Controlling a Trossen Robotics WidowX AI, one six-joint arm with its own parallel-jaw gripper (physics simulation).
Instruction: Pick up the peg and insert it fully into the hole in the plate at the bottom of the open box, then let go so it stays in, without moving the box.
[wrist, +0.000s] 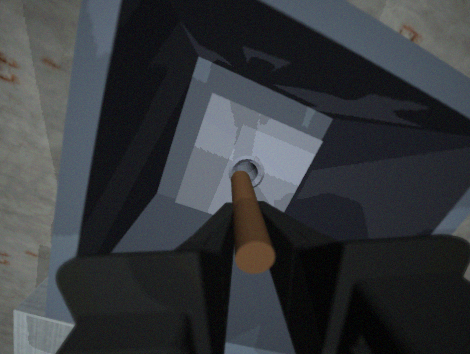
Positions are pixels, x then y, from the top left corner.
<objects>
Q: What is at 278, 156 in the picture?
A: A pale square plate.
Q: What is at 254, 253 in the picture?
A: An orange-brown peg.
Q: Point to a blue-grey box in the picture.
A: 384, 107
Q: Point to my gripper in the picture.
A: At 244, 209
</objects>
